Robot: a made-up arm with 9 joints. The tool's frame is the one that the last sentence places.
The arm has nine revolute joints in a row. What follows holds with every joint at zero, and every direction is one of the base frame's. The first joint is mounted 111 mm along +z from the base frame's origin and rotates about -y. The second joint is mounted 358 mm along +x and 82 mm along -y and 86 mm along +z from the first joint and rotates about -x. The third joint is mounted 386 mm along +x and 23 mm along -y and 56 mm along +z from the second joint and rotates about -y. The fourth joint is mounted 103 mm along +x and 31 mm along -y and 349 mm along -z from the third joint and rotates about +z. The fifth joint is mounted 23 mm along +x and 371 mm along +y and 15 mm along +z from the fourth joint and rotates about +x. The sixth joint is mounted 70 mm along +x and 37 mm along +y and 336 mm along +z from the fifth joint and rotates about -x. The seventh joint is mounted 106 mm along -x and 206 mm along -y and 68 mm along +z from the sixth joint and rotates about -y. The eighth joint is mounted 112 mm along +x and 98 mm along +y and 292 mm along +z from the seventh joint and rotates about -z. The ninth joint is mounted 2 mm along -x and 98 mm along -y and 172 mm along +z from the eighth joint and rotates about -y. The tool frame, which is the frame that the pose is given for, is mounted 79 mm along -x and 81 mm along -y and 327 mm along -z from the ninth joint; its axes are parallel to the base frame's.
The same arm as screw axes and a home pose.
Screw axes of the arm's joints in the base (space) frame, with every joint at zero. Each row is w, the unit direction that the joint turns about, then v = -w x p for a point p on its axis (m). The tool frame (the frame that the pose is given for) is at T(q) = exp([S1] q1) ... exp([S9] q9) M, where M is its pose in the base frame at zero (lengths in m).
S1 = (0, -1, 0, 0.111, 0, 0)
S2 = (-1, 0, 0, 0, -0.197, -0.082)
S3 = (0, -1, 0, 0.253, 0, -0.744)
S4 = (0, 0, 1, -0.136, -0.847, 0)
S5 = (1, 0, 0, 0, -0.081, -0.235)
S6 = (-1, 0, 0, 0, -0.255, 0.272)
S7 = (0, -1, 0, 0.323, 0, -0.834)
S8 = (0, 0, -1, -0.164, 0.946, 0)
S9 = (0, -1, 0, 0.787, 0, -0.944)
M: xyz 0.865 -0.015 0.46 (m) quaternion w x y z 1 0 0 0

